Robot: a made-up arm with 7 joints. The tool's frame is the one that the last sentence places. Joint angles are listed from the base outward.
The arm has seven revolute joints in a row. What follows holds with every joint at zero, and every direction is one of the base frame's.
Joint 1 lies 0.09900 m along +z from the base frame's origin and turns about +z.
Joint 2 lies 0.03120 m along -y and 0.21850 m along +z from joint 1 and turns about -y.
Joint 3 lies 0.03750 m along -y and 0.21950 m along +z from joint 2 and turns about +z.
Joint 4 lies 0.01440 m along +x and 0.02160 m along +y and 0.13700 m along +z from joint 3 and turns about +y.
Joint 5 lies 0.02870 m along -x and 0.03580 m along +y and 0.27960 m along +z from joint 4 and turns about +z.
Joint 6 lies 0.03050 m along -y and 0.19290 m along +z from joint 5 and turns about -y.
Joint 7 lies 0.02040 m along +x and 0.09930 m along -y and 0.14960 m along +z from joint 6 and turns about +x.
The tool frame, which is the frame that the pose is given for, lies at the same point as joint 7; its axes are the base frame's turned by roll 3.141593, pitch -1.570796 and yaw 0.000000 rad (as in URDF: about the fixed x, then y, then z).
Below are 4 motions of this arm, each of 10 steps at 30 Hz.
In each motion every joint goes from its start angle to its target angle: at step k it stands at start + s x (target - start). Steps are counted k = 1, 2, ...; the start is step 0. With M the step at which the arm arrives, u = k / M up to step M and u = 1 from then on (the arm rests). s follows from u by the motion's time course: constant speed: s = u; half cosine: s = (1 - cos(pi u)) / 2; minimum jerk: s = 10 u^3 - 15 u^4 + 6 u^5.
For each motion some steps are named. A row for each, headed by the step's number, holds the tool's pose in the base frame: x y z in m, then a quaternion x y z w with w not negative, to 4 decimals.
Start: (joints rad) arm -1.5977 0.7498 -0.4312 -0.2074 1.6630 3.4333 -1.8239
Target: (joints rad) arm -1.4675 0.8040 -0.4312 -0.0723 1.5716 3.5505 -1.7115
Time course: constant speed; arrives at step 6
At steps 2, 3, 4, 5, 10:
2: -0.0145 0.4134 0.8809 -0.7755 -0.3358 0.4950 0.2021
3: -0.0259 0.4123 0.8821 -0.7798 -0.3455 0.4879 0.1858
4: -0.0373 0.4108 0.8834 -0.7839 -0.3549 0.4802 0.1699
5: -0.0486 0.4089 0.8846 -0.7879 -0.3641 0.4720 0.1544
10: -0.0600 0.4067 0.8858 -0.7918 -0.3730 0.4633 0.1392

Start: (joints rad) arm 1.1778 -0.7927 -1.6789 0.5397 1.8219 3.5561 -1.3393
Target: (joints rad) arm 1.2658 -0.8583 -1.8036 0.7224 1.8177 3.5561 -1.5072
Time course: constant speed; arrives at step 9
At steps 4, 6, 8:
4: 0.5041 0.3209 0.6462 -0.0582 -0.5791 0.7284 0.3614
6: 0.5045 0.3179 0.6393 -0.0538 -0.5758 0.7178 0.3878
8: 0.5042 0.3146 0.6329 -0.0499 -0.5728 0.7061 0.4134

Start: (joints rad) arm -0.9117 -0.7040 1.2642 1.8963 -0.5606 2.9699 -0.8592
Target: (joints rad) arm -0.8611 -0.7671 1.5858 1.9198 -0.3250 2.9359 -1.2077
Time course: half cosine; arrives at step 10
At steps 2, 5, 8, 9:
2: 0.4316 -0.1004 0.5198 0.2850 0.1304 0.9427 0.1146
5: 0.4235 -0.0615 0.5285 0.2910 0.1051 0.9436 0.1178
8: 0.4102 -0.0252 0.5393 0.3026 0.0852 0.9419 0.1180
9: 0.4073 -0.0191 0.5414 0.3051 0.0824 0.9414 0.1177

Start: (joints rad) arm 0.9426 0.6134 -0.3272 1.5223 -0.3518 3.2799 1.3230
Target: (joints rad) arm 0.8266 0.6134 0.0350 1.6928 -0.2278 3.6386 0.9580
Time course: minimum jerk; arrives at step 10
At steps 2, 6, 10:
2: 0.1816 -0.1447 0.8471 0.3295 -0.1966 -0.5643 0.7310
6: 0.1741 -0.0630 0.8056 0.4232 -0.1721 -0.5442 0.7036
10: 0.1677 -0.0212 0.7804 0.4642 -0.1465 -0.5345 0.6910

